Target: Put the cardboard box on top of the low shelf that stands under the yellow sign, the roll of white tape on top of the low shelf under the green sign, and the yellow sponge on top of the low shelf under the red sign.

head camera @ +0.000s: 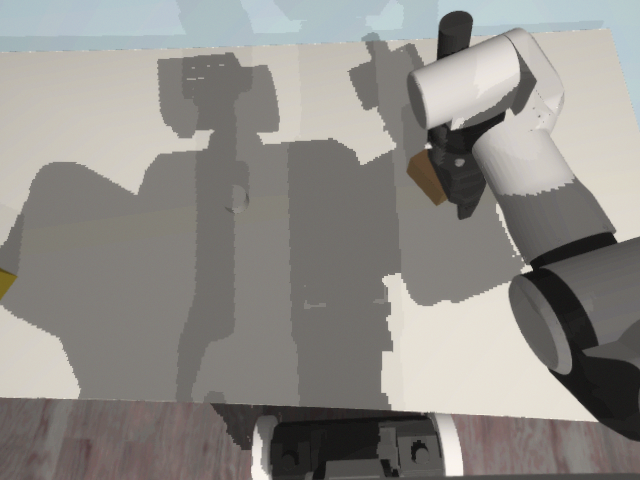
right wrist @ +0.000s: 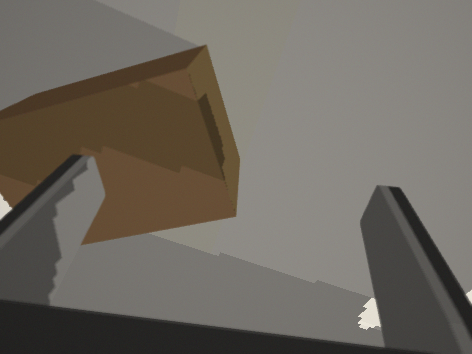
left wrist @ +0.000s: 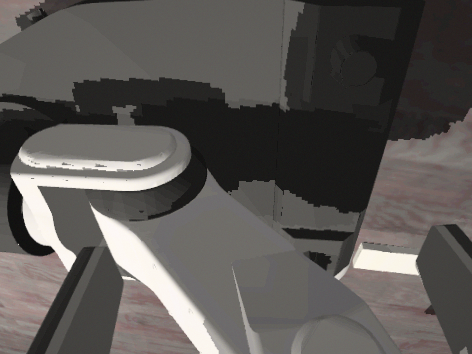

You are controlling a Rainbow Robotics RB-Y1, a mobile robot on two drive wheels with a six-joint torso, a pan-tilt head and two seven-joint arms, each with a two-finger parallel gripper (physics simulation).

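Pixels of known places: left gripper, fingertip midpoint: [left wrist: 269, 256]; right gripper, fingertip midpoint: [head camera: 451, 189] [right wrist: 231, 189]; robot's base, origin of the base link: [head camera: 353, 442].
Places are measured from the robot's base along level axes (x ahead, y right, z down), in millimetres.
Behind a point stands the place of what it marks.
Observation:
The brown cardboard box [head camera: 426, 178] {y 171, x 530, z -764 mm} [right wrist: 150, 110] {y 227, x 533, z -770 mm} sits on the table, partly hidden by my right gripper in the head view. My right gripper [head camera: 457, 191] {y 207, x 499, z -774 mm} [right wrist: 231, 189] {y 207, x 499, z -774 mm} is open and above the table beside the box. In the right wrist view its left finger overlaps the box's lower part; the box extends off the left edge. The white tape roll [head camera: 239, 198] {y -177, x 533, z -744 mm} is on the table in shadow, left of the box. A corner of the yellow sponge [head camera: 6, 283] {y -612, x 404, z -731 mm} shows at the head view's left edge. My left gripper [left wrist: 269, 256] {y -209, x -78, z -502 mm} is open with nothing between its fingers. No shelves or signs show.
The white table [head camera: 465, 356] {y 194, x 225, z -720 mm} fills much of the head view under broad robot shadows. Its far edge meets a pale blue surface. The robot's base [head camera: 356, 439] {y 9, x 35, z -191 mm} is by the near edge. In the left wrist view, the base and a grey-white arm part [left wrist: 200, 235] {y -52, x -146, z -364 mm} show.

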